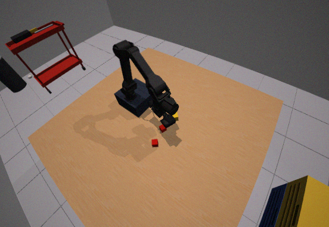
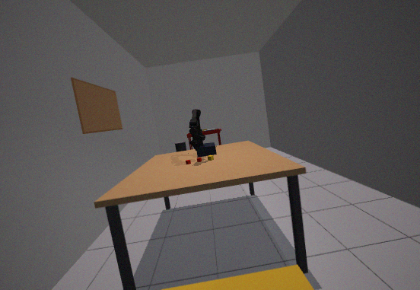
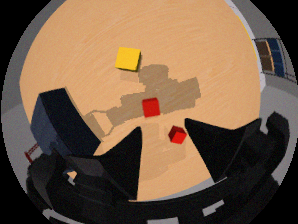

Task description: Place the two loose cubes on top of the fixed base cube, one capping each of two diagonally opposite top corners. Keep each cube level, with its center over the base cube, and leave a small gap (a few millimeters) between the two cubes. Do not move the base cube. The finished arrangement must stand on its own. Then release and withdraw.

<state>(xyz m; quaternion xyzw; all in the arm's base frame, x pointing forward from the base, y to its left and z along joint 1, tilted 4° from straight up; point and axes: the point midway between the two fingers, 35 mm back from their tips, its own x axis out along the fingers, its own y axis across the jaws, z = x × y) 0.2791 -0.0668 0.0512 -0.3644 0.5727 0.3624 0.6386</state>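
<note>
My gripper tip is 2 cm short of the yellow base cube, 11 cm to the right of it and 9 cm above it. The rest, counted from my gripper tip: red cube (10 cm to the right, 9 cm below).
</note>
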